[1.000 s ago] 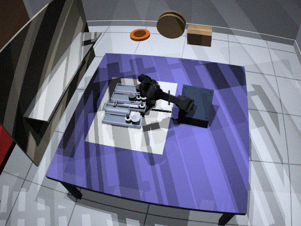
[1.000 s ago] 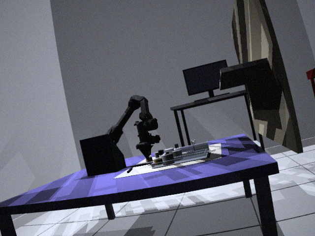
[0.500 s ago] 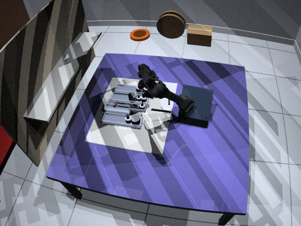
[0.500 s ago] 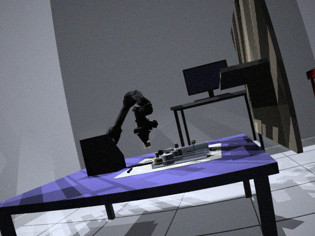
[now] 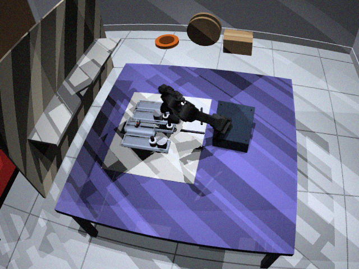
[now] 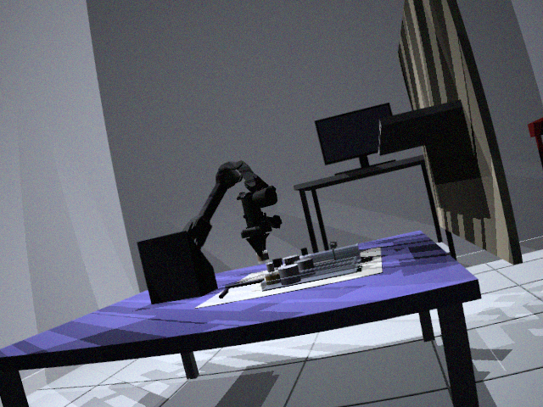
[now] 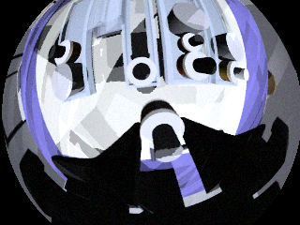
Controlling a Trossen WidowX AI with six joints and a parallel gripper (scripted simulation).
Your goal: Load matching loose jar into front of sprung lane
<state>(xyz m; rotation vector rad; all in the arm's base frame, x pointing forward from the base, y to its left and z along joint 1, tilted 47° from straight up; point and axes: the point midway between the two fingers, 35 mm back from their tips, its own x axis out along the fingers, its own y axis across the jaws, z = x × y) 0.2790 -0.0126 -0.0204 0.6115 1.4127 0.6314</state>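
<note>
Right now my gripper tip is 11 cm short of the white mat, 4 cm to the right of it and 9 cm above it. From my gripper tip the other things lie so: red mark: 23 cm ahead, 6 cm to the left, 2 cm below.
</note>
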